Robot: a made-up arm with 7 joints. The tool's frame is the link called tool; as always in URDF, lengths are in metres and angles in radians. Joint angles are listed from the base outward.
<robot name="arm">
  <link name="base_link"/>
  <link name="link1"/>
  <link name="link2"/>
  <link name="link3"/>
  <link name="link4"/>
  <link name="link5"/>
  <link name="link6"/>
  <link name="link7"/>
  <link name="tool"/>
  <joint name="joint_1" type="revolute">
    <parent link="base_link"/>
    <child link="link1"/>
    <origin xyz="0 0 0.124" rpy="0 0 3.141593"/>
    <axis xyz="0 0 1"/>
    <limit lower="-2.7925" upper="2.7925"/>
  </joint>
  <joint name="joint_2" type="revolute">
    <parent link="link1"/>
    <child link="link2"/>
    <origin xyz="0 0.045 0.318" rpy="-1.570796 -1.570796 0"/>
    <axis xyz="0 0 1"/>
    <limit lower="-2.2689" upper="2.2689"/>
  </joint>
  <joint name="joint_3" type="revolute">
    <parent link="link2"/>
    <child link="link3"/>
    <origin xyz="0.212 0 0.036" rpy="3.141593 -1.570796 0"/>
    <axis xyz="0 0 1"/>
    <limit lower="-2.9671" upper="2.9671"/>
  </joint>
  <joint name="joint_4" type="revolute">
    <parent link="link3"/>
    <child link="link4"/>
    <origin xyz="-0.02 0.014 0.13" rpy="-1.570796 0 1.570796"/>
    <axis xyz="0 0 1"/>
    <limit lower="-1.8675" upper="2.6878"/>
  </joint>
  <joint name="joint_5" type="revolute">
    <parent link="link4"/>
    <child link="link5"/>
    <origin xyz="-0.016 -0.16 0.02" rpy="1.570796 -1.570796 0"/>
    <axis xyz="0 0 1"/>
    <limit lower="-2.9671" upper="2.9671"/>
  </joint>
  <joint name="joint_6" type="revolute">
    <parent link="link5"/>
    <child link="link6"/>
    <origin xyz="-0.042 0 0.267" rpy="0 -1.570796 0"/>
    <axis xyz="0 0 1"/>
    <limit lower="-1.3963" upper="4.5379"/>
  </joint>
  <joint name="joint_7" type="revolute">
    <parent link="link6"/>
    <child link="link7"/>
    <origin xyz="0.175 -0.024 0.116" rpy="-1.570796 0 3.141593"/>
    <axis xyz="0 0 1"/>
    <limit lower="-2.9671" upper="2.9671"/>
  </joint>
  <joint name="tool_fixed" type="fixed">
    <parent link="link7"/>
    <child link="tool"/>
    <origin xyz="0 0 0" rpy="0 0 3.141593"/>
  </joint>
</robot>
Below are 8 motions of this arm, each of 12 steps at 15 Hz.
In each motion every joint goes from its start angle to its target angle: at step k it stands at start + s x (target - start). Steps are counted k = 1, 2, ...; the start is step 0. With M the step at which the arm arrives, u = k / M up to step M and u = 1 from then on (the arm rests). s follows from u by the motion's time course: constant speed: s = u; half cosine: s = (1 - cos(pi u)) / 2; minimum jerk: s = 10 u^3 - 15 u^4 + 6 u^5.
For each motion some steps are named. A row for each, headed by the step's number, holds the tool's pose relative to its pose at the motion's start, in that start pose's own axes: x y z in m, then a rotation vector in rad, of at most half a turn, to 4 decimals.
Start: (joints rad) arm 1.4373 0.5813 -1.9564 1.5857 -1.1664 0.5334 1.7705
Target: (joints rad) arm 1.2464 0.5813 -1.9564 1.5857 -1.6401 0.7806 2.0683
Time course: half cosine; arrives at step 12
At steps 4, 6, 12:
4: 0.0195 0.0059 -0.0118 0.0576 0.0999 0.0473
6: 0.0344 0.0132 -0.0223 0.1170 0.1930 0.0845
12: 0.0522 0.0320 -0.0368 0.2373 0.3561 0.1279

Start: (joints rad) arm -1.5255 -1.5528 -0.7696 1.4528 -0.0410 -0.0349 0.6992
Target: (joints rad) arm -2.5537 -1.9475 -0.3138 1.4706 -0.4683 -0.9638 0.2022
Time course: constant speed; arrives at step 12
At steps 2, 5, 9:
2: 0.0183 -0.0481 0.1486 -0.1834 -0.2571 -0.1648
5: -0.0177 -0.1058 0.3587 -0.4062 -0.6465 -0.4499
9: -0.1559 -0.1594 0.5725 -0.6187 -1.1416 -0.8878

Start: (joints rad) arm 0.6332 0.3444 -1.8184 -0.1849 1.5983 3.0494 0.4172
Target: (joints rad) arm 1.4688 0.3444 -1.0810 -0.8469 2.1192 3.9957 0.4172
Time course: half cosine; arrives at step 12
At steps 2, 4, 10, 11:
2: -0.0033 -0.0021 -0.0335 -0.0903 0.1265 0.0348
4: -0.0275 -0.0302 -0.1094 -0.3347 0.4906 0.0892
10: -0.1380 -0.2009 -0.0237 -1.2055 1.9219 -0.1846
11: -0.1339 -0.2026 0.0017 -1.2670 2.0226 -0.2305

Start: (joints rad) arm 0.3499 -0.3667 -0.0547 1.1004 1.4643 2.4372 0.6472
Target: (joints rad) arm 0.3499 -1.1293 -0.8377 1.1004 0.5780 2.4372 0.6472
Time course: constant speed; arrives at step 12
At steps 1, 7, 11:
1: 0.0236 0.0045 0.0246 0.0571 0.0145 -0.1240
7: 0.1161 -0.0001 0.1231 0.3230 -0.0294 -0.9403
11: 0.1169 0.0098 0.1568 0.4286 -0.1896 -1.5187

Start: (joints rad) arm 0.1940 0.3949 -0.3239 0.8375 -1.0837 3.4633 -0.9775
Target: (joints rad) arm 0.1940 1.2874 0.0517 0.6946 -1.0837 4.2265 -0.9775
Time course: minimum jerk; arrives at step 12
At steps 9, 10, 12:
9: -0.0447 0.4414 0.0412 -0.8647 0.8525 -0.8284
10: -0.0389 0.4750 0.0461 -0.9103 0.9426 -0.8861
12: -0.0353 0.4925 0.0489 -0.9327 0.9910 -0.9157

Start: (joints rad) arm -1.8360 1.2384 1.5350 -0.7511 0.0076 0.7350 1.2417
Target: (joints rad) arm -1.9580 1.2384 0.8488 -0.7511 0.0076 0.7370 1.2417
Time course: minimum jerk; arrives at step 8
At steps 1, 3, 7, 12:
1: -0.0051 -0.0019 0.0010 -0.0021 0.0003 -0.0116
3: -0.0922 -0.0246 0.0183 -0.0345 0.0019 -0.1992
7: -0.3527 -0.0020 0.0637 -0.1099 -0.0184 -0.7140
12: -0.3586 0.0000 0.0645 -0.1114 -0.0193 -0.7257

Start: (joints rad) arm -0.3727 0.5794 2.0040 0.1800 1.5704 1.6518 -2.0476
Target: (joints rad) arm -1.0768 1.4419 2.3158 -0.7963 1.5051 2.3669 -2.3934
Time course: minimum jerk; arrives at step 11
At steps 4, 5, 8, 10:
4: 0.0071 -0.1133 -0.0106 -0.0688 0.0320 -0.1636
5: -0.0125 -0.1826 -0.0332 -0.1123 0.0282 -0.2343
8: -0.1348 -0.3329 -0.1589 -0.2654 -0.1169 -0.3604
10: -0.1745 -0.3563 -0.2049 -0.3175 -0.1919 -0.3867

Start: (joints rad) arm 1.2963 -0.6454 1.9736 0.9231 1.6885 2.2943 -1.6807
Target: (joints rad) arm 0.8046 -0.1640 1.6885 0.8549 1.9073 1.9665 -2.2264
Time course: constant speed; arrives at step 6
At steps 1, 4, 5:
1: 0.0143 -0.0046 0.0009 0.0085 0.0934 -0.1535
4: 0.0574 -0.0186 0.0043 -0.0238 0.3592 -0.6395
5: 0.0715 -0.0238 0.0056 -0.0523 0.4404 -0.8094

